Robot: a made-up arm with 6 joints. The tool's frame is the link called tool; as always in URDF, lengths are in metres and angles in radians. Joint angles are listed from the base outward. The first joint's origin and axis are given. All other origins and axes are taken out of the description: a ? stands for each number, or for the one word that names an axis. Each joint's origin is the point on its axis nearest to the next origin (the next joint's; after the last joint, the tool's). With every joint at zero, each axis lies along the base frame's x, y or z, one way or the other. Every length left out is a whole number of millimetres.
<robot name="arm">
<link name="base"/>
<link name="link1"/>
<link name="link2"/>
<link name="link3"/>
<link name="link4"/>
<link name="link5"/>
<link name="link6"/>
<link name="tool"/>
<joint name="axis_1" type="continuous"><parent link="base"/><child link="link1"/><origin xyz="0.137 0.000 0.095" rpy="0.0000 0.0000 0.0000"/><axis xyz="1 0 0"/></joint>
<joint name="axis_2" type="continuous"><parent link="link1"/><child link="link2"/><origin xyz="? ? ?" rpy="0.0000 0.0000 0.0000"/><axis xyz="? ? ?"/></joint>
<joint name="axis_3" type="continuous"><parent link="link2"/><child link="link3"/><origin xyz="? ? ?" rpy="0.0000 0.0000 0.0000"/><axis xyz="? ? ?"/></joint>
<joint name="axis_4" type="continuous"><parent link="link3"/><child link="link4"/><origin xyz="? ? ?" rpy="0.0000 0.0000 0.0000"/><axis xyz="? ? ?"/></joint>
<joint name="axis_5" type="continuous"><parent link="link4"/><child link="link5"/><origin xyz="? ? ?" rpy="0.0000 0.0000 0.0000"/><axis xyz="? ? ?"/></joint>
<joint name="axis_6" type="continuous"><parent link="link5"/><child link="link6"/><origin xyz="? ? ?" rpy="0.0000 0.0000 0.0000"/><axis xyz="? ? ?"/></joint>
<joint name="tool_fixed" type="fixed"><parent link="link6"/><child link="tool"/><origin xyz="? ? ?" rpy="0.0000 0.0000 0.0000"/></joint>
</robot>
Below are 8 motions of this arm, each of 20 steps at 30 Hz.
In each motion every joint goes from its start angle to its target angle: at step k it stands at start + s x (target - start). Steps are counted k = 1, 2, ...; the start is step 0. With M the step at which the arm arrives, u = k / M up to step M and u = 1 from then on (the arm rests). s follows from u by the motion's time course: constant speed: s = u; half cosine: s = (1 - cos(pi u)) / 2; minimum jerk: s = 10 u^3 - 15 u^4 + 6 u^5.
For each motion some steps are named. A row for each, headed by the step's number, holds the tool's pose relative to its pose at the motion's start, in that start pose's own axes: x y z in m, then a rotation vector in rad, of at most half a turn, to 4 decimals.
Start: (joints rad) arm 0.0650 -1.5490 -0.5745 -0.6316 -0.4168 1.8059
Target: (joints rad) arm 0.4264 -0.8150 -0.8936 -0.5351 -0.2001 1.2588
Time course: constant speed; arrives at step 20
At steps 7, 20:
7: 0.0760 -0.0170 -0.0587 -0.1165 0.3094 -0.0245
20: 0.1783 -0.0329 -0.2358 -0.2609 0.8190 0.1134

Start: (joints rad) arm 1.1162 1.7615 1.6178 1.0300 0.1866 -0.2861
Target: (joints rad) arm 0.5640 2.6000 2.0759 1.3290 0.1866 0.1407
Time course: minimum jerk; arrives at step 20
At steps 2, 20:
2: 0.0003 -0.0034 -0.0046 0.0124 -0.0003 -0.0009
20: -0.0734 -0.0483 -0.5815 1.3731 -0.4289 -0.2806

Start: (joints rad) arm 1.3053 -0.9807 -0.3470 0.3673 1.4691 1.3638
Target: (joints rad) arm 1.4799 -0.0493 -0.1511 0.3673 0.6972 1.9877
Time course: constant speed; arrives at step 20
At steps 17, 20:
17: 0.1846 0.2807 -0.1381 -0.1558 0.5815 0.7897
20: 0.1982 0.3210 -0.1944 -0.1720 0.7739 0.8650

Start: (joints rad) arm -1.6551 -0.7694 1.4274 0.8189 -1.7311 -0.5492
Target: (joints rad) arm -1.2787 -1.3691 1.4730 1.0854 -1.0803 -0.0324
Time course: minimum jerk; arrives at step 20
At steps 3, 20:
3: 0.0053 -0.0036 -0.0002 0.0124 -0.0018 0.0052
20: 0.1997 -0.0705 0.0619 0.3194 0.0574 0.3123

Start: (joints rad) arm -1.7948 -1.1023 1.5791 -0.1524 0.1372 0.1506
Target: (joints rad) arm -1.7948 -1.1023 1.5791 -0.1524 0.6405 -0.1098
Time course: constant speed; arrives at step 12
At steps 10, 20:
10: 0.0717 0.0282 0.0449 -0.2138 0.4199 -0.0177
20: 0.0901 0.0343 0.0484 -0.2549 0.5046 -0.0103

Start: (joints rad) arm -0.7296 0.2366 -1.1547 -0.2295 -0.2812 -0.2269
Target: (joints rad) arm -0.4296 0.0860 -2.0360 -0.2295 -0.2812 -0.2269
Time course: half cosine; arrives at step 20
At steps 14, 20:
14: -0.0301 0.1288 0.0902 -0.4736 -0.0112 0.0844
20: -0.0346 0.1738 0.1062 -0.5913 -0.0127 0.1243

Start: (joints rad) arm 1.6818 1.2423 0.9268 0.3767 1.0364 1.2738
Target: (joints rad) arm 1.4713 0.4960 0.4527 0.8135 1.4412 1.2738
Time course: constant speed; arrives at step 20
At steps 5, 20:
5: -0.0812 -0.0037 -0.0109 -0.0377 -0.1512 -0.1073
20: -0.2846 0.0168 -0.1637 0.0346 -0.5732 -0.6207

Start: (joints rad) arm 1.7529 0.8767 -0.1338 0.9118 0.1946 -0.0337
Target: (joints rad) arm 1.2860 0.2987 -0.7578 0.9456 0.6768 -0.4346
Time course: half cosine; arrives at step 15
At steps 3, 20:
3: 0.0062 0.0081 0.0131 -0.0490 0.1446 -0.0417
20: 0.1515 0.0587 -0.0416 -0.3243 1.6426 -0.0789

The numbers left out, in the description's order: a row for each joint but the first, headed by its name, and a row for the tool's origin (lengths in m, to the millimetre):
axis_2: xyz 0.000 -0.038 0.142, axis 0 0 1
axis_3: xyz 0.113 -0.186 0.000, axis 1 0 0
axis_4: xyz 0.000 -0.016 0.009, axis 0 0 1
axis_5: xyz 0.068 -0.072 0.000, axis 0 1 0
axis_6: xyz -0.037 0.000 0.047, axis 1 0 0
tool: xyz 0.000 -0.218 0.107

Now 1 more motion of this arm.
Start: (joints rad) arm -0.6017 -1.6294 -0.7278 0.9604 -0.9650 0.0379
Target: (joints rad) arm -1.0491 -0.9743 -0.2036 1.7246 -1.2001 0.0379
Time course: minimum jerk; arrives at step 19
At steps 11, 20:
11: 0.2278 0.0198 -0.0550 0.4212 -0.5619 0.6671
20: 0.3693 0.1282 -0.0394 0.6967 -0.7088 1.0989

